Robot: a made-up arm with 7 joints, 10 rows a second.
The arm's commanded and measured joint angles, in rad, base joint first. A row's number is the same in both.
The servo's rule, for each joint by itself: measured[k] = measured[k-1] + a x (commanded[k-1-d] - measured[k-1]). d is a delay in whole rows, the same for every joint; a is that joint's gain. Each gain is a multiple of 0.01, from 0.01 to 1. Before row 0 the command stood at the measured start. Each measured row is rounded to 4 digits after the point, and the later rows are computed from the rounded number. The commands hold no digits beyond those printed.
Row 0, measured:
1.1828, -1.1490, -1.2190, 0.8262, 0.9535, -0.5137, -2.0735
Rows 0 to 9, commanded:
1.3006, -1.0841, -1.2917, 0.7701, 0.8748, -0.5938, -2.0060
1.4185, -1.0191, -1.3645, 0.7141, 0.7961, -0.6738, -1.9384
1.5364, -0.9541, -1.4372, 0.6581, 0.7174, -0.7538, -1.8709
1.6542, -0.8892, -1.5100, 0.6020, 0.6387, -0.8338, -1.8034
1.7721, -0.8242, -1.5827, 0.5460, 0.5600, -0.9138, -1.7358
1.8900, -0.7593, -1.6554, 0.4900, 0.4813, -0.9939, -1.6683
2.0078, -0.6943, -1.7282, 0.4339, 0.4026, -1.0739, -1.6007
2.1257, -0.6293, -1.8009, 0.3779, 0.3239, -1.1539, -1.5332
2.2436, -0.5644, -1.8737, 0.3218, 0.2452, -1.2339, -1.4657
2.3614, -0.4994, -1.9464, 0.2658, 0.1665, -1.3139, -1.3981
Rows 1 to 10, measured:
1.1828, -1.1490, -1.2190, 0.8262, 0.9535, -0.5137, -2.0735
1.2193, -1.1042, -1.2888, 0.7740, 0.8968, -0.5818, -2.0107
1.2811, -1.0455, -1.3615, 0.7183, 0.8243, -0.6600, -1.9435
1.3602, -0.9824, -1.4342, 0.6623, 0.7473, -0.7397, -1.8760
1.4513, -0.9181, -1.5070, 0.6062, 0.6691, -0.8197, -1.8085
1.5507, -0.8533, -1.5797, 0.5502, 0.5905, -0.8997, -1.7409
1.6559, -0.7884, -1.6524, 0.4942, 0.5119, -0.9798, -1.6734
1.7650, -0.7235, -1.7252, 0.4381, 0.4332, -1.0598, -1.6058
1.8768, -0.6585, -1.7979, 0.3821, 0.3545, -1.1398, -1.5383
1.9905, -0.5936, -1.8707, 0.3260, 0.2758, -1.2198, -1.4708
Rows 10 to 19, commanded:
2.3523, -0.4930, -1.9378, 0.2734, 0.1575, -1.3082, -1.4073
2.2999, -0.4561, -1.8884, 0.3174, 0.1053, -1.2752, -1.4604
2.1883, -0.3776, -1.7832, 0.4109, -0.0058, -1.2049, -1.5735
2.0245, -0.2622, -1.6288, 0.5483, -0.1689, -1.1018, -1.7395
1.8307, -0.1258, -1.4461, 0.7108, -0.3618, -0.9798, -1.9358
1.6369, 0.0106, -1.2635, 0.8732, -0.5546, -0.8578, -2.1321
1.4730, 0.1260, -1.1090, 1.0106, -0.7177, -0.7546, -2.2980
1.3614, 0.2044, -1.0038, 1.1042, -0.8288, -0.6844, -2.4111
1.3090, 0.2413, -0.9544, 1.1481, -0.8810, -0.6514, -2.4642
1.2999, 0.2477, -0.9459, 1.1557, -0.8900, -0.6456, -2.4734
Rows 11 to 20, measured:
2.1055, -0.5286, -1.9434, 0.2700, 0.1971, -1.2998, -1.4032
2.1820, -0.5040, -1.9380, 0.2732, 0.1686, -1.3069, -1.4070
2.2185, -0.4709, -1.8904, 0.3143, 0.1230, -1.2800, -1.4567
2.2091, -0.4065, -1.7875, 0.4041, 0.0303, -1.2162, -1.5653
2.1519, -0.3069, -1.6351, 0.5382, -0.1131, -1.1190, -1.7273
2.0523, -0.1819, -1.4537, 0.6987, -0.2922, -1.0007, -1.9212
1.9235, -0.0491, -1.2711, 0.8610, -0.4811, -0.8792, -2.1173
1.7838, 0.0717, -1.1155, 1.0001, -0.6515, -0.7733, -2.2854
1.6529, 0.1633, -1.0083, 1.0969, -0.7792, -0.6977, -2.4023
1.5463, 0.2171, -0.9566, 1.1445, -0.8525, -0.6583, -2.4599

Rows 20 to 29, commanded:
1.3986, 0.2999, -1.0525, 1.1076, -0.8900, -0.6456, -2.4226
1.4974, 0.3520, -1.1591, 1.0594, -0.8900, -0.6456, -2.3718
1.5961, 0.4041, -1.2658, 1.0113, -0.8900, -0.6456, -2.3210
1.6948, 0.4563, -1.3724, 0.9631, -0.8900, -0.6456, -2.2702
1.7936, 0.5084, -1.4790, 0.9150, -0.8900, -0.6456, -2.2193
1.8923, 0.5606, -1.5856, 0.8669, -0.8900, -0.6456, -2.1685
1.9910, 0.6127, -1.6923, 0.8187, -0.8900, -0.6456, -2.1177
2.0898, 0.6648, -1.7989, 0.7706, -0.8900, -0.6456, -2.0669
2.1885, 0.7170, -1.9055, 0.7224, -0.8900, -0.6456, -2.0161
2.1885, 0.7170, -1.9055, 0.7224, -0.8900, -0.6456, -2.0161
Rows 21 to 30, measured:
1.4699, 0.2382, -0.9463, 1.1549, -0.8795, -0.6475, -2.4725
1.4478, 0.2808, -1.0483, 1.1109, -0.8871, -0.6459, -2.4261
1.4632, 0.3299, -1.1547, 1.0630, -0.8892, -0.6456, -2.3756
1.5044, 0.3811, -1.2614, 1.0149, -0.8898, -0.6456, -2.3248
1.5634, 0.4330, -1.3680, 0.9667, -0.8899, -0.6456, -2.2740
1.6348, 0.4850, -1.4746, 0.9186, -0.8900, -0.6456, -2.2231
1.7146, 0.5372, -1.5812, 0.8705, -0.8900, -0.6456, -2.1723
1.8003, 0.5893, -1.6879, 0.8223, -0.8900, -0.6456, -2.1215
1.8900, 0.6414, -1.7945, 0.7742, -0.8900, -0.6456, -2.0707
1.9825, 0.6936, -1.9011, 0.7260, -0.8900, -0.6456, -2.0199

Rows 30 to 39, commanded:
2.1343, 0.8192, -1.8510, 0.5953, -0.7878, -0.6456, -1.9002
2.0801, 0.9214, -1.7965, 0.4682, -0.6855, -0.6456, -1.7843
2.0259, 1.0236, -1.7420, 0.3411, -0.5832, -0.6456, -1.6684
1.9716, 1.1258, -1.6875, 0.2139, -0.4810, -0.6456, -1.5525
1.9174, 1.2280, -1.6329, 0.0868, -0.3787, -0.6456, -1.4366
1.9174, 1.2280, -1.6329, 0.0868, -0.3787, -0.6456, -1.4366
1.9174, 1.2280, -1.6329, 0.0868, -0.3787, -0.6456, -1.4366
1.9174, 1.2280, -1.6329, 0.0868, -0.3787, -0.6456, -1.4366
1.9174, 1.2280, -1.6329, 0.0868, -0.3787, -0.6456, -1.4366
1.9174, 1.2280, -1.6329, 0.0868, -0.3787, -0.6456, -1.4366
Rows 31 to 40, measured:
2.0464, 0.7097, -1.9053, 0.7227, -0.8900, -0.6456, -2.0164
2.0736, 0.7853, -1.8532, 0.6042, -0.8164, -0.6456, -1.9083
2.0756, 0.8792, -1.7988, 0.4777, -0.7222, -0.6456, -1.7930
2.0602, 0.9788, -1.7443, 0.3507, -0.6221, -0.6456, -1.6771
2.0327, 1.0802, -1.6898, 0.2235, -0.5205, -0.6456, -1.5612
1.9970, 1.1822, -1.6352, 0.0964, -0.4184, -0.6456, -1.4453
1.9723, 1.2138, -1.6330, 0.0875, -0.3898, -0.6456, -1.4372
1.9553, 1.2236, -1.6329, 0.0868, -0.3818, -0.6456, -1.4366
1.9436, 1.2266, -1.6329, 0.0868, -0.3796, -0.6456, -1.4366
1.9355, 1.2276, -1.6329, 0.0868, -0.3790, -0.6456, -1.4366

